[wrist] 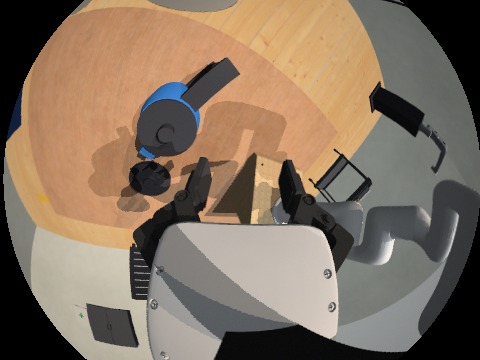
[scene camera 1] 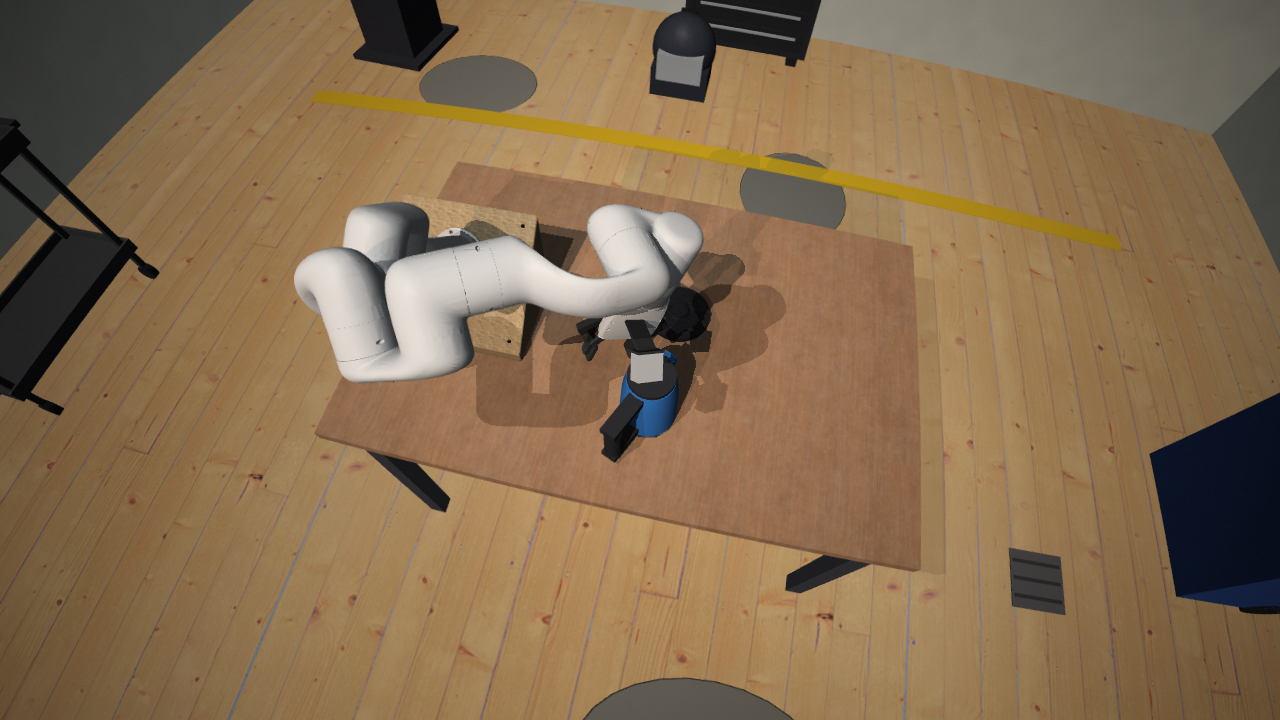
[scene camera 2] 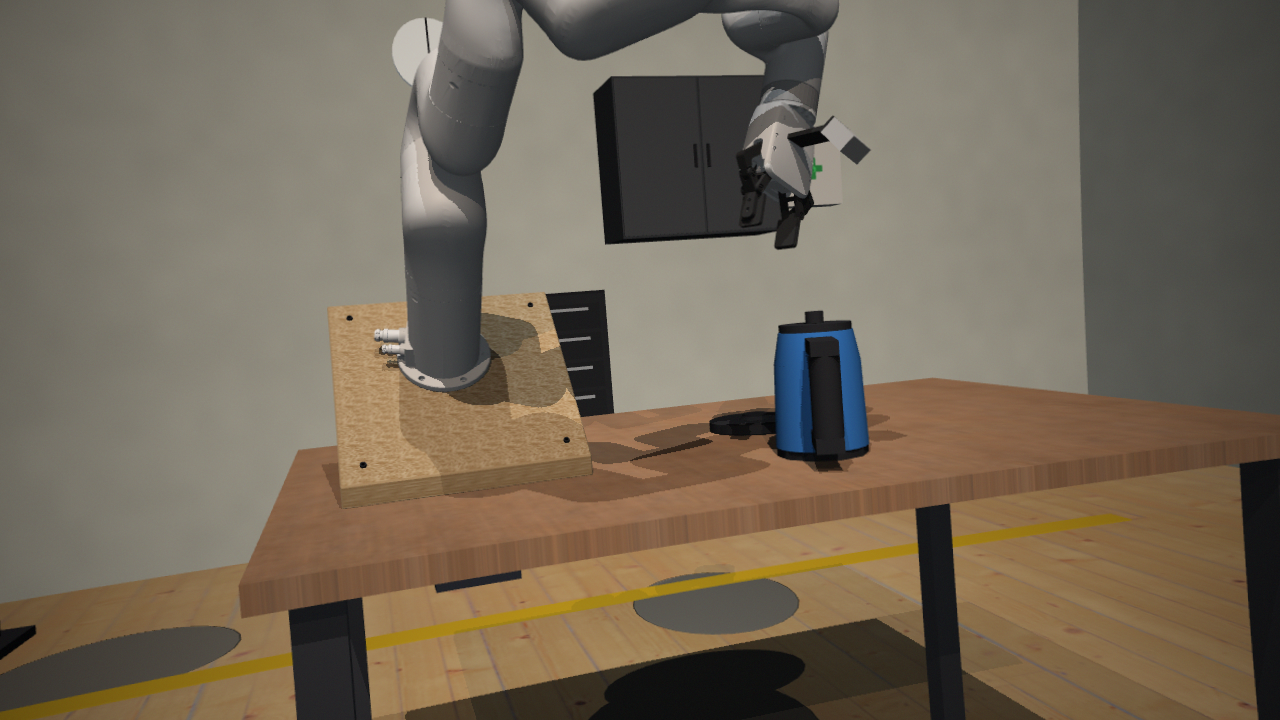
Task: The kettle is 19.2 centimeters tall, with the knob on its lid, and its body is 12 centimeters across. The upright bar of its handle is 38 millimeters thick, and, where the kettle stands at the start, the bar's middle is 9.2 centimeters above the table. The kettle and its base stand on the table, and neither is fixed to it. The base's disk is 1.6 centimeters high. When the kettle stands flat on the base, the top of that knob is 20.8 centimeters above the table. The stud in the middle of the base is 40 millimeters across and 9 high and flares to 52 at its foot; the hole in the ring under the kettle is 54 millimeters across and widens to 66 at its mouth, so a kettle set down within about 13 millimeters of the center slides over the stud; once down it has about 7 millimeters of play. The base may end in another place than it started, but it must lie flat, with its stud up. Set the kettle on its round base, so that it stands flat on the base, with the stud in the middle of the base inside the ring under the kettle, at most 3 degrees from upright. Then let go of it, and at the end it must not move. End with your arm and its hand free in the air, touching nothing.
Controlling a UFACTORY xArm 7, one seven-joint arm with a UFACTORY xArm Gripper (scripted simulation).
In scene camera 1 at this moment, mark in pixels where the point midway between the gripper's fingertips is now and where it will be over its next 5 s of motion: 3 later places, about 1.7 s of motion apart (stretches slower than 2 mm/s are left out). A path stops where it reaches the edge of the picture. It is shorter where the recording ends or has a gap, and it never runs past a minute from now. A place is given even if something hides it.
My gripper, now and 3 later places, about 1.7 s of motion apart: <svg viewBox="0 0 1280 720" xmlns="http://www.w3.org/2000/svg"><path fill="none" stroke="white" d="M607 352L630 373L629 404L629 411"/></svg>
